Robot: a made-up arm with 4 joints. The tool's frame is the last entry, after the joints. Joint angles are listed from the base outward.
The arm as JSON. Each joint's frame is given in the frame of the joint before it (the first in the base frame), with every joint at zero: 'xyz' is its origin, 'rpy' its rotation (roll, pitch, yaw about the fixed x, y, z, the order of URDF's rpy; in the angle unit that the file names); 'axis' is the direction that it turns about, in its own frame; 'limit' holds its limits. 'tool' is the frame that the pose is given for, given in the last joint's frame.
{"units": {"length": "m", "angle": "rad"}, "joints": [
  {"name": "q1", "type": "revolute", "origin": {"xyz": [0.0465, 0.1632, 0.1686], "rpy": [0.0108, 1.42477, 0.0]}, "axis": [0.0, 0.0, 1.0], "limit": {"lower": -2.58, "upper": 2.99}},
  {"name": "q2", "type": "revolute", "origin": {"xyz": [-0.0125, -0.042, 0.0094], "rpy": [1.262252, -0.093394, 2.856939]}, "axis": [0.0, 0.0, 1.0], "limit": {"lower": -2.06, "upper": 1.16}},
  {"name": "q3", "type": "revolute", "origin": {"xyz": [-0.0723, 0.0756, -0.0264], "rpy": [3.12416, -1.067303, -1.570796]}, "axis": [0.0, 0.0, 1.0], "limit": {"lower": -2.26, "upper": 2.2}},
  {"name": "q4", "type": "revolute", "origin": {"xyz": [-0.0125, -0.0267, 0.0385], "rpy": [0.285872, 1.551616, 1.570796]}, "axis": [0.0, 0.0, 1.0], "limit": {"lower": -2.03, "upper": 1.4}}
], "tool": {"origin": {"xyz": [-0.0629, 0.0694, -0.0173], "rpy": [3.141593, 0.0, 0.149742]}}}
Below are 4 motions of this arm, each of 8 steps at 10 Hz.
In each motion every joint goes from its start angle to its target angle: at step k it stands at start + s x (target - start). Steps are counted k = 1, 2, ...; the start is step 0. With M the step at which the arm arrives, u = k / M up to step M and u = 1 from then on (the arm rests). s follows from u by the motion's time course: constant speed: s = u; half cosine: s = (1 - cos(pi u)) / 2; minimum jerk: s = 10 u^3 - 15 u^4 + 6 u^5.
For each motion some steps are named. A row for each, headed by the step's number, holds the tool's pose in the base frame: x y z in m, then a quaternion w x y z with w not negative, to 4 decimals.
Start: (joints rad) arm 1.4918 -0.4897 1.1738 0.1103
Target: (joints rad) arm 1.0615 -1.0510 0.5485 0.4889
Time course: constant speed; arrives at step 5
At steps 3, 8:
3: 0.0325 0.0978 0.0423 0.8490 0.1504 -0.3471 -0.3689
8: 0.0414 0.0784 0.0432 0.7826 0.1932 -0.4364 -0.3998

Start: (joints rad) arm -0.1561 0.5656 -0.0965 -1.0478
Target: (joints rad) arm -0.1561 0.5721 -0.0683 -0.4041
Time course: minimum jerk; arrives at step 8
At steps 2, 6, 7, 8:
2: 0.0652 -0.0520 0.1438 0.8981 0.1805 0.1848 0.3559
6: 0.0243 -0.0494 0.1681 0.9589 0.1187 0.2283 0.1193
7: 0.0201 -0.0477 0.1709 0.9619 0.1112 0.2320 0.0924
8: 0.0193 -0.0473 0.1714 0.9624 0.1098 0.2326 0.0875

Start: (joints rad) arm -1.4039 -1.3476 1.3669 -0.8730
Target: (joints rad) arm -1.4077 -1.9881 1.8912 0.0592
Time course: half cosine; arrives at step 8
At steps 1, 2, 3, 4, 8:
1: 0.0150 0.2314 0.2355 0.1851 0.9582 0.1806 -0.1223
2: 0.0089 0.2189 0.2336 0.2140 0.9338 0.2634 -0.1135
3: 0.0047 0.1986 0.2328 0.2563 0.8814 0.3829 -0.1040
4: 0.0079 0.1749 0.2352 0.3037 0.7965 0.5136 -0.0982
8: 0.0506 0.1369 0.2570 0.4083 0.4753 0.7723 -0.1047

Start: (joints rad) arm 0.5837 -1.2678 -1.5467 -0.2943
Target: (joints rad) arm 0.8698 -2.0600 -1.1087 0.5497
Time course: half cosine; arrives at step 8
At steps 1, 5, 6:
1: 0.1974 0.0054 0.0966 0.5545 0.5384 -0.3912 0.4995
5: 0.1443 -0.0247 0.1034 0.6467 0.4682 -0.5197 0.3041
6: 0.1278 -0.0243 0.0992 0.6455 0.4650 -0.5572 0.2377

